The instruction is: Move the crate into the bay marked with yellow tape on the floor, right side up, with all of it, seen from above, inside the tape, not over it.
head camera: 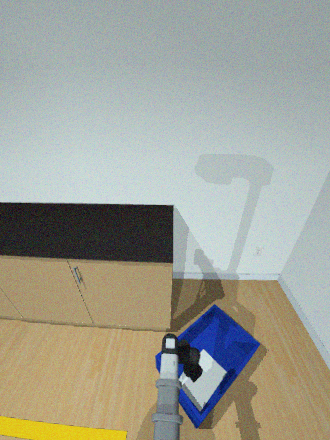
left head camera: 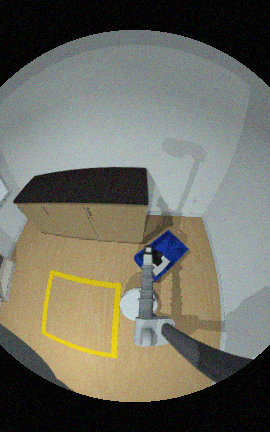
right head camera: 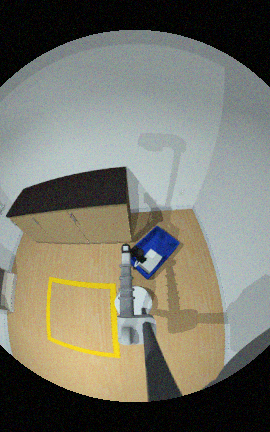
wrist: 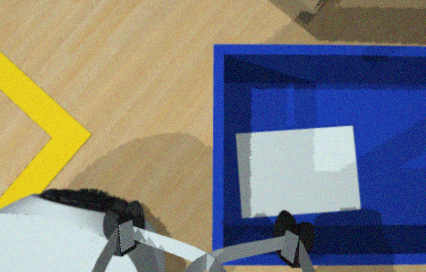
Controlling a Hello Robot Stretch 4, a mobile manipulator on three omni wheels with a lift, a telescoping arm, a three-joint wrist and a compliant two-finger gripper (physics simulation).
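Note:
The blue crate (head camera: 240, 345) (left head camera: 175, 242) (right head camera: 162, 239) (wrist: 218, 150) stands upright on the floor, turned at an angle, outside the tape. A white block (head camera: 206, 380) (wrist: 300, 170) lies inside it. The yellow tape (head camera: 60, 428) (left head camera: 116, 320) (right head camera: 48, 310) (wrist: 70, 134) outlines a bay left of the crate and nearer the robot. My gripper (wrist: 209, 223) is open over the crate's near left side. In the wrist view one fingertip is over the crate's inside and the other is outside its short wall. The arm hides part of the crate in the head view.
A wooden cabinet (head camera: 120, 295) (left head camera: 117, 225) (right head camera: 100, 225) with a black top stands against the back wall, close to the crate's far left side. The robot's white round base (left head camera: 131, 304) (wrist: 45, 235) is beside the tape's right edge. A side wall runs to the right of the crate.

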